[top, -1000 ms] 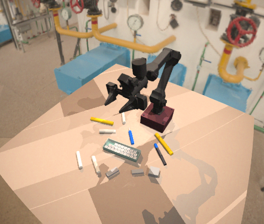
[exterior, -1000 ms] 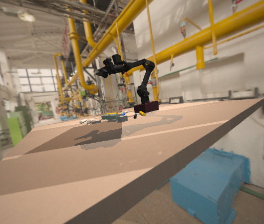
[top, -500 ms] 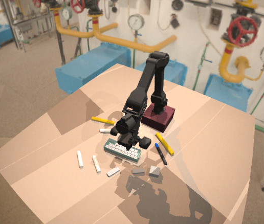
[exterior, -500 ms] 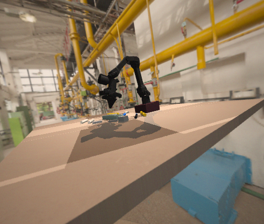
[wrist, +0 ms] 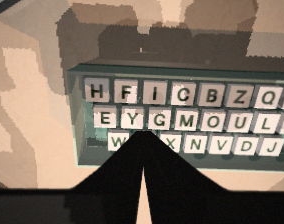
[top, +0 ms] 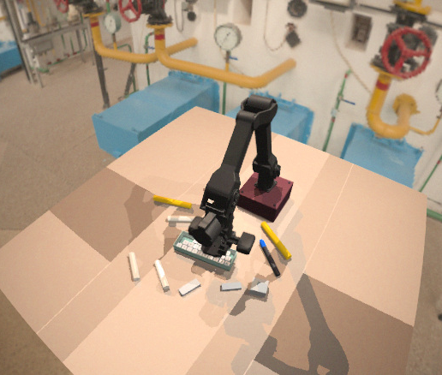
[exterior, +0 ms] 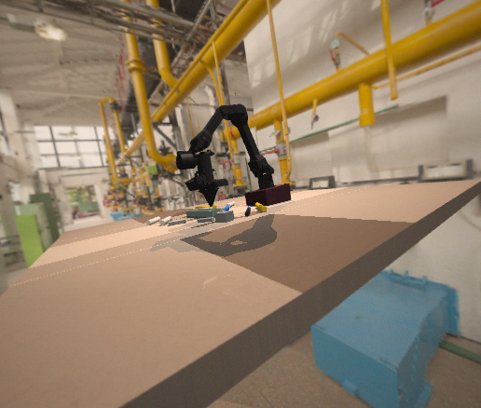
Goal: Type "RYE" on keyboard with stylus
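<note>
The blue stylus lies 11 cm behind my gripper tip, 9 cm to the right of it and 3 cm below it. Also, from my gripper tip: grey block: 2 cm ahead, 16 cm to the left, 3 cm below.
</note>
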